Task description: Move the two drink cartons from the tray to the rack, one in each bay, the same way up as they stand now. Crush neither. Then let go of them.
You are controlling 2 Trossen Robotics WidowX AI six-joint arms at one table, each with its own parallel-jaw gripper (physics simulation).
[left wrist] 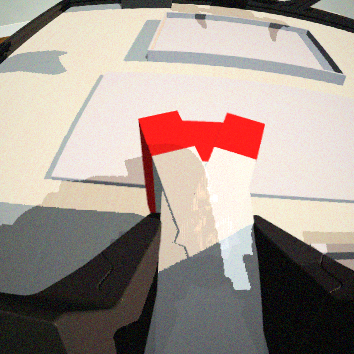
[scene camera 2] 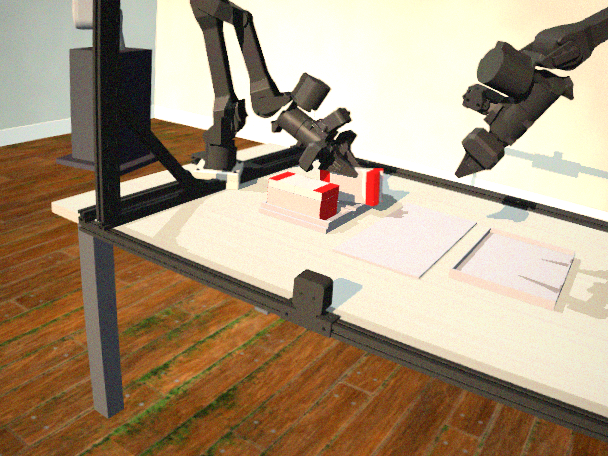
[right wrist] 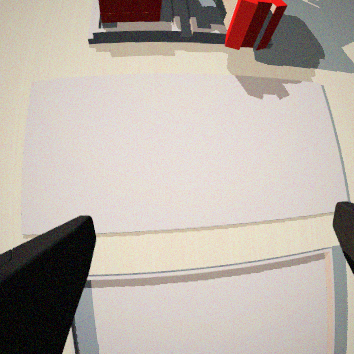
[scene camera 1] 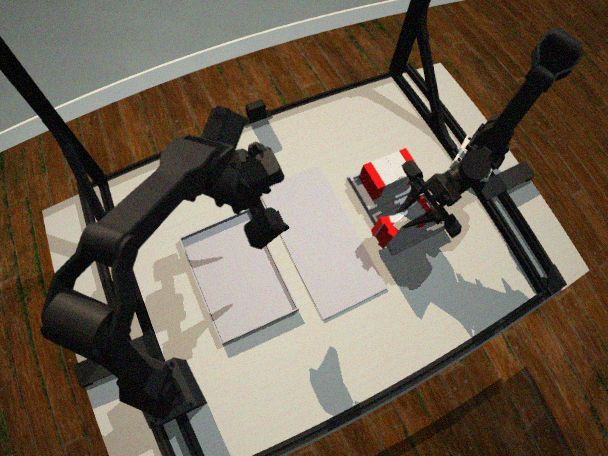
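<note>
One red-and-white carton sits lengthwise in the far bay of the rack. My left gripper is shut on the other carton, low at the near bay. Its red end reaches past the rack's edge and looks notched in the left wrist view. Fingers and shadow hide whether it touches the rack. The tray holds no carton. My right gripper is open and empty above the tray's edge.
A flat pale panel lies between tray and rack. Black frame rails border the table. A small black block sits on one rail.
</note>
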